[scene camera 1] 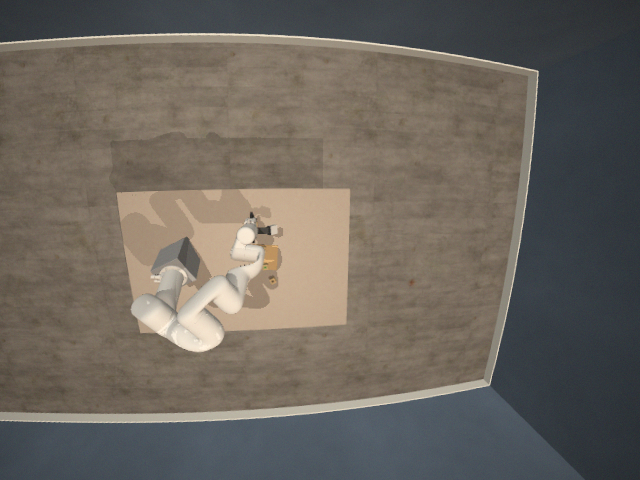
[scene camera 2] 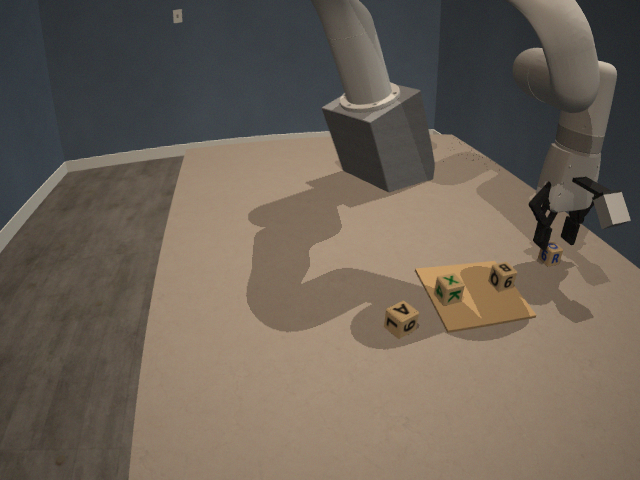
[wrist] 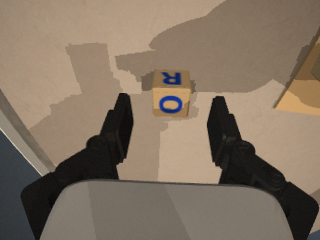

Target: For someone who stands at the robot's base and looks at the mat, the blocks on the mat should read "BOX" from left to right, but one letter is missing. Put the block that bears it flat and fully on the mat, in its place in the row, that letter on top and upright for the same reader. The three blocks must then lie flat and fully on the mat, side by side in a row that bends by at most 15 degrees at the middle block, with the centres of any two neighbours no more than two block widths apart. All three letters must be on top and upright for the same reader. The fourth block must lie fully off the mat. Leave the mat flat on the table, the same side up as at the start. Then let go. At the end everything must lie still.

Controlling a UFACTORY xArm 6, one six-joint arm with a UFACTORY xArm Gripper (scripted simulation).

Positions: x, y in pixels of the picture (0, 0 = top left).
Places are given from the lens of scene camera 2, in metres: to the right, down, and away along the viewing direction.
orange mat [scene camera 2: 482, 305]: 0.22, 0.09, 0.54
